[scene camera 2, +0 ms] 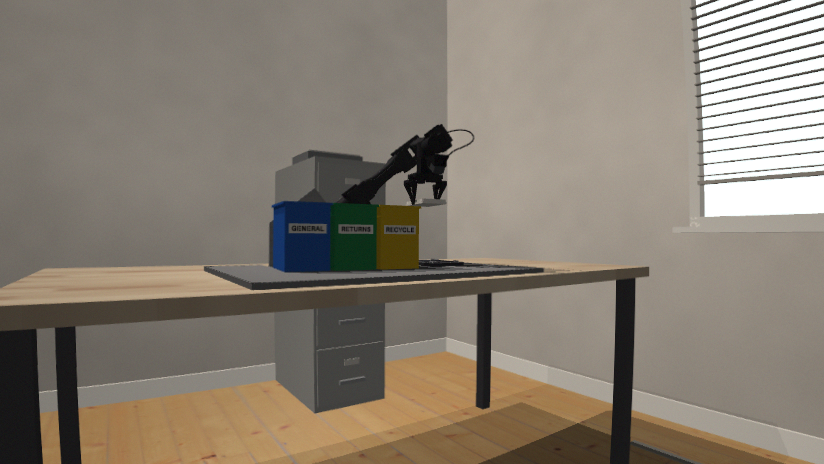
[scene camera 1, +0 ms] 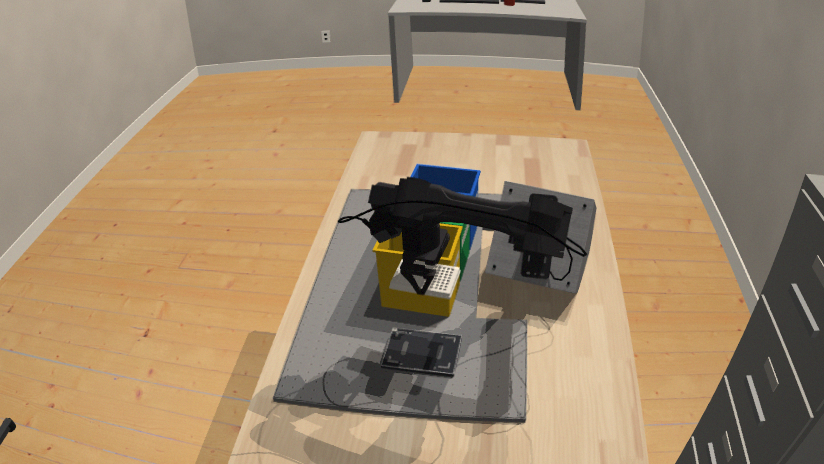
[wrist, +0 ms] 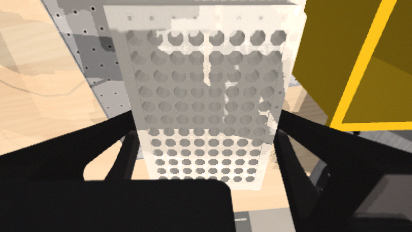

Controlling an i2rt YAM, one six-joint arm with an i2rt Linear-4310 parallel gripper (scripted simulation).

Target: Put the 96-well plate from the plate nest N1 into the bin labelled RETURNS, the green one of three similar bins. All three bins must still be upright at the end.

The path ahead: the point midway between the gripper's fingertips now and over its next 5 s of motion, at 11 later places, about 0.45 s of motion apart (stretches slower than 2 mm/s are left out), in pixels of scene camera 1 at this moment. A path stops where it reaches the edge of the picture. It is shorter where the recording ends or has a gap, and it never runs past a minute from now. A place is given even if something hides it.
My gripper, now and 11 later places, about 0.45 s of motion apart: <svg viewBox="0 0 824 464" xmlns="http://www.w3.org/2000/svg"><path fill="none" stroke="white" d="M426 280L434 270L444 259L453 247L464 236L473 224L483 217L492 210L493 206L483 204L467 201L450 197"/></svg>
